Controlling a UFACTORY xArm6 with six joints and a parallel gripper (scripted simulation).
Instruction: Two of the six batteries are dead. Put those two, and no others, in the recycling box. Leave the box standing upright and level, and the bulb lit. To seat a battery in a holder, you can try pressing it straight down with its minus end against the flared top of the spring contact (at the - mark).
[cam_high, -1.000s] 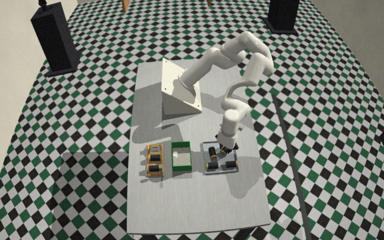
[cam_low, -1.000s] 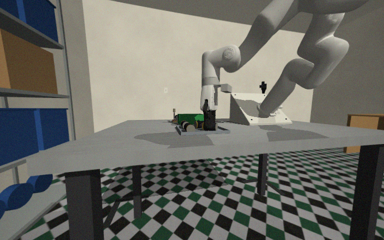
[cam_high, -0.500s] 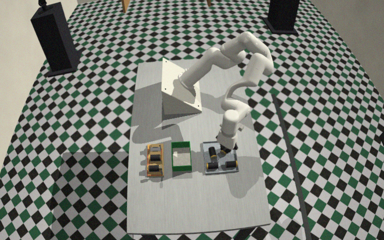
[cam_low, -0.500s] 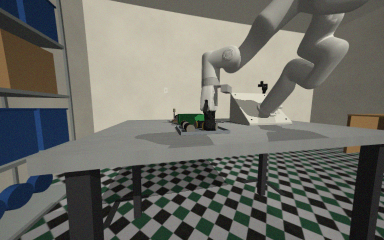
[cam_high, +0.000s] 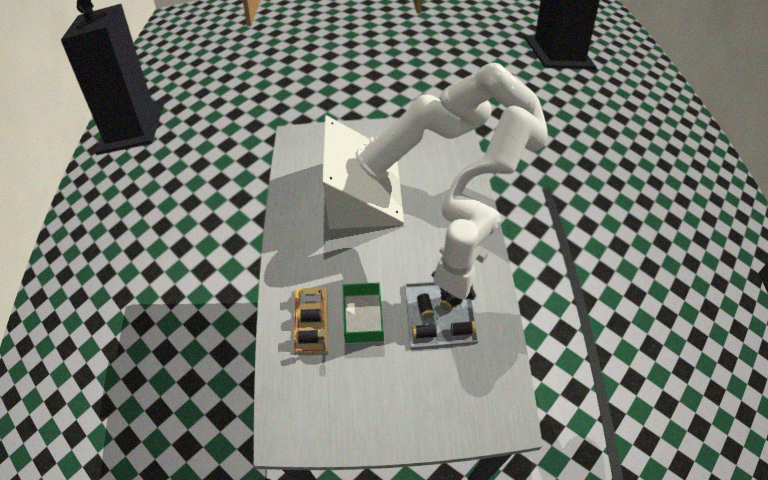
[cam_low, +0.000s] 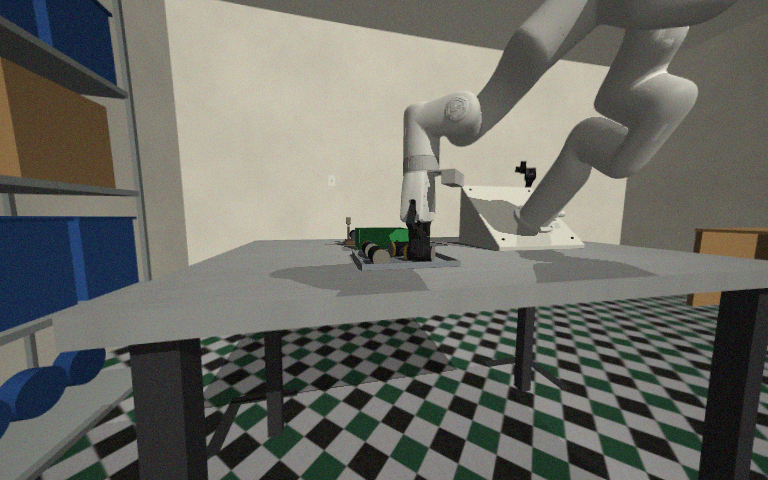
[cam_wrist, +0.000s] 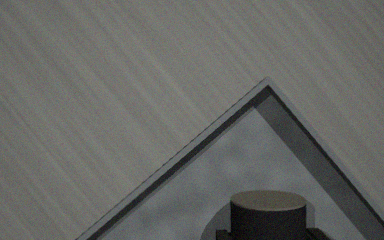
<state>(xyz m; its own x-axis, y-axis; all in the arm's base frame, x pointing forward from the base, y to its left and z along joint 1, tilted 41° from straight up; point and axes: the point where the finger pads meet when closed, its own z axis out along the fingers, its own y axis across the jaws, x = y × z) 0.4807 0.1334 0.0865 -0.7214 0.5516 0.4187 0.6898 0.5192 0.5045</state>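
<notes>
The grey tray is 3 cm to the right of my hand, 3 cm below it and 3 cm ahead of it. The rest, counted from my hand: green recycling box (24 cm to the right, 2 cm below, 2 cm ahead).
</notes>
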